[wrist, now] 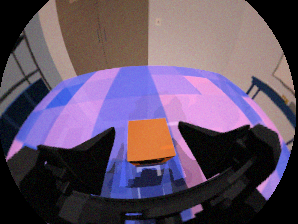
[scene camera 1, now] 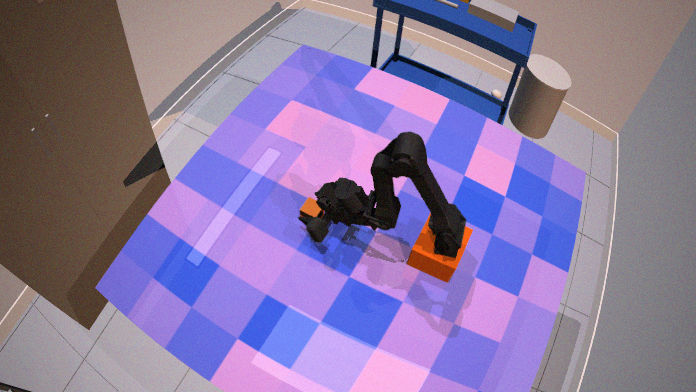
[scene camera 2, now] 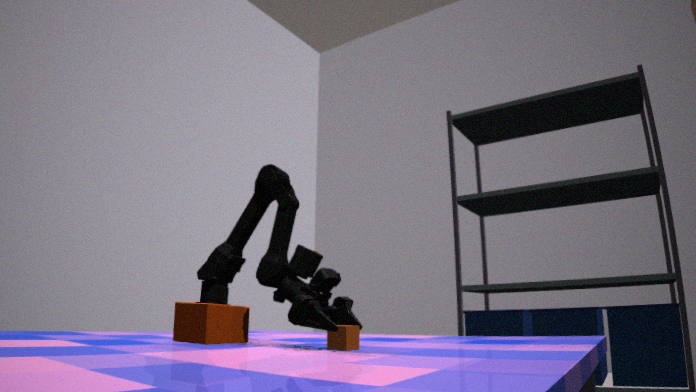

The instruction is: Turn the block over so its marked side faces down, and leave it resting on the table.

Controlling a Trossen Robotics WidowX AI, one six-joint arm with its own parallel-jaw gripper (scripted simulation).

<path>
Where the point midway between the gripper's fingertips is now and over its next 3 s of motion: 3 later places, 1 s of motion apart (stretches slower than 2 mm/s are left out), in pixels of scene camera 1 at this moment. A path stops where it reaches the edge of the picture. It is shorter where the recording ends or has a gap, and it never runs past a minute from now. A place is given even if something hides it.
The gripper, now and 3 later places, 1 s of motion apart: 307,206; 315,203; 312,196; 312,209
</path>
